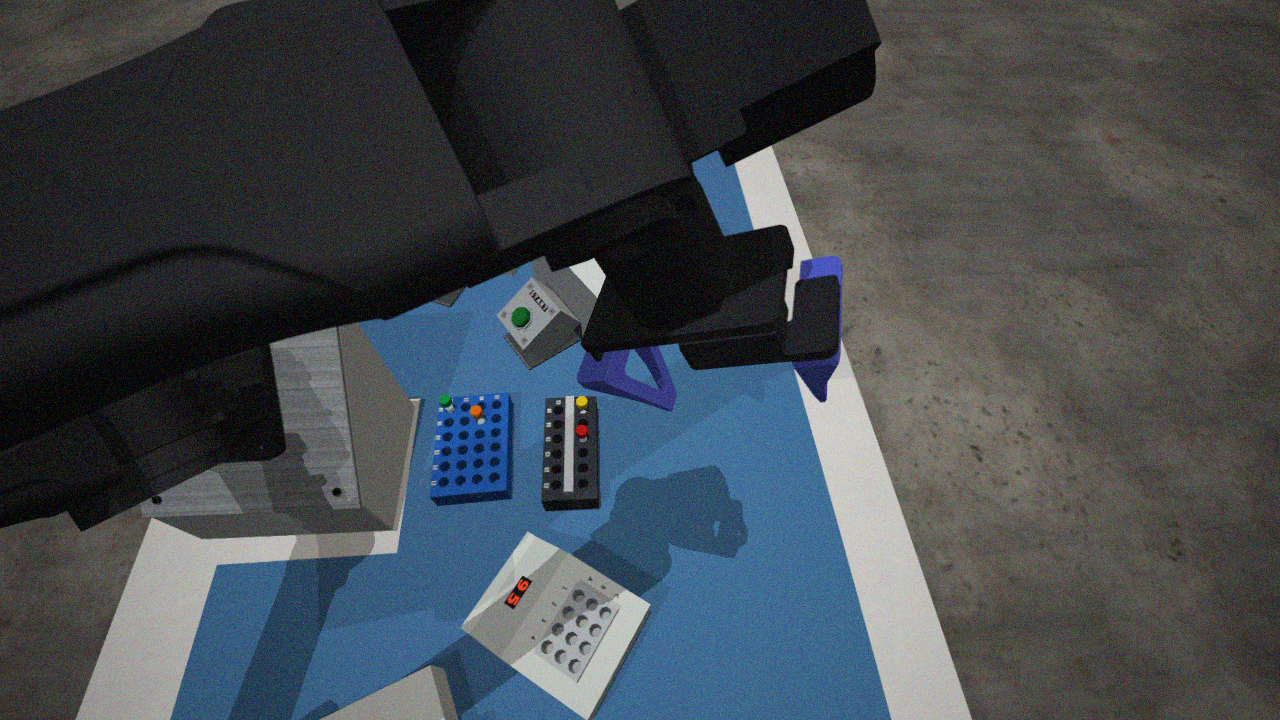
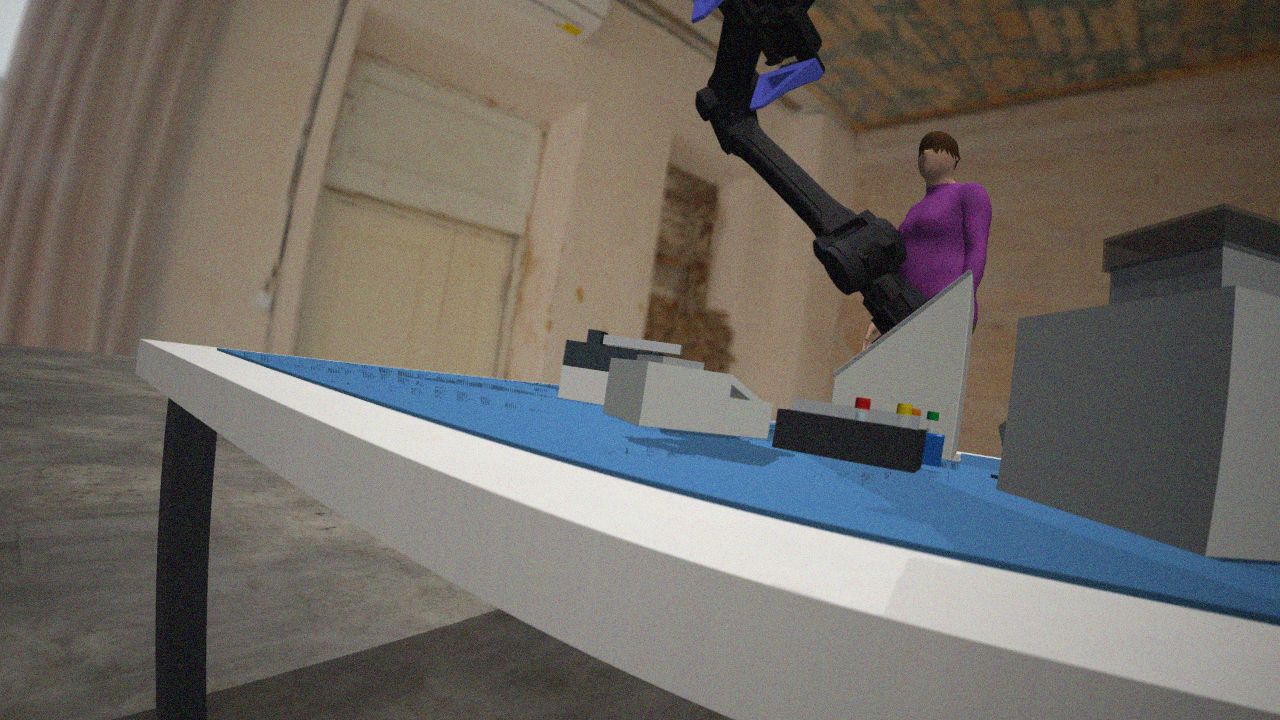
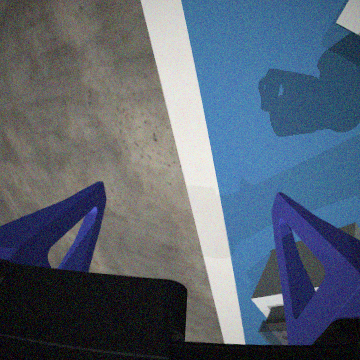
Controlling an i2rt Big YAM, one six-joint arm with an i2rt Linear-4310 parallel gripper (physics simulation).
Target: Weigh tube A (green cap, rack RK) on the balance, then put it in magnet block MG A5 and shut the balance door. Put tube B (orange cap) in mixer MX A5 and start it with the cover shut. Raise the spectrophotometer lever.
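Tube A with a green cap (image 1: 444, 401) (image 2: 932, 416) stands in the back left corner of the blue rack (image 1: 471, 495) (image 2: 933, 449). Tube B with an orange cap (image 1: 476, 411) (image 2: 915, 412) stands near it in the same rack. A black block (image 1: 572, 503) (image 2: 845, 440) with a pale strip, right of the rack, holds a yellow-capped tube (image 1: 581, 402) and a red-capped tube (image 1: 581, 430). My gripper (image 1: 748, 398) (image 2: 726, 62) (image 3: 188, 195) is open and empty, high above the table's edge. Balance, mixer and spectrophotometer cannot be told apart for certain; the arm hides part of the table.
A white device (image 1: 617, 660) (image 2: 689, 407) with red digits and a block of holes stands in front of the black block. A grey device (image 1: 554, 344) with a green knob stands behind. A large grey sloped housing (image 1: 380, 447) (image 2: 930, 376) stands left of the rack.
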